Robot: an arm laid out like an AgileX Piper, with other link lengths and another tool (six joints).
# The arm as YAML. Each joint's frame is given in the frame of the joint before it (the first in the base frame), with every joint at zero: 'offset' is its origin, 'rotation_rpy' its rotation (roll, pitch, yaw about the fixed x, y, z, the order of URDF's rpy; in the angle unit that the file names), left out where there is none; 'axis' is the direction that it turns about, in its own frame. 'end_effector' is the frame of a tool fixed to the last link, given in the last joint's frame.
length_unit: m
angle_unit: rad
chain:
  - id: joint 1
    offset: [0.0, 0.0, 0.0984]
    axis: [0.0, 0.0, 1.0]
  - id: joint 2
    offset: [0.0, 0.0, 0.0]
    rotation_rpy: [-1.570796, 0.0, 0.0]
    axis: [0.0, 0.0, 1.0]
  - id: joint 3
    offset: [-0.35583, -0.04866, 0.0]
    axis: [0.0, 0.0, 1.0]
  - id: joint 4
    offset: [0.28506, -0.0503, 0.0]
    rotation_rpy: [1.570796, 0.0, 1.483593]
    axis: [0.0, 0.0, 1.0]
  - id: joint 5
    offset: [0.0, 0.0, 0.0]
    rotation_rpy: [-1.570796, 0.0, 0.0]
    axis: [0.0, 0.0, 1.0]
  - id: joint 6
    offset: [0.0, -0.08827, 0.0]
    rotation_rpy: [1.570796, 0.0, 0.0]
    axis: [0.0, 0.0, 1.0]
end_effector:
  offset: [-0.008, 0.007, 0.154]
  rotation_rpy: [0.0, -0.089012, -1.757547]
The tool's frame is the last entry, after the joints.
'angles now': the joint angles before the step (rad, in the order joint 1, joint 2, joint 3, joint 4, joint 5, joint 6). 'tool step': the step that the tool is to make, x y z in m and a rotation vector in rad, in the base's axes. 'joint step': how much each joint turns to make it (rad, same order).
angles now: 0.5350, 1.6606, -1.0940, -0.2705, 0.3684, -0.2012
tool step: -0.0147, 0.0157, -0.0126, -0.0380, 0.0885, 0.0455
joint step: 0.0321, 0.0307, -0.0498, 0.1018, 0.1078, -0.1044
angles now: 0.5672, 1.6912, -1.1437, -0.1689, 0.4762, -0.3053
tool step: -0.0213, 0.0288, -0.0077, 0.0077, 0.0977, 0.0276
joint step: 0.0540, 0.0320, -0.0558, 0.0924, 0.0993, -0.0298
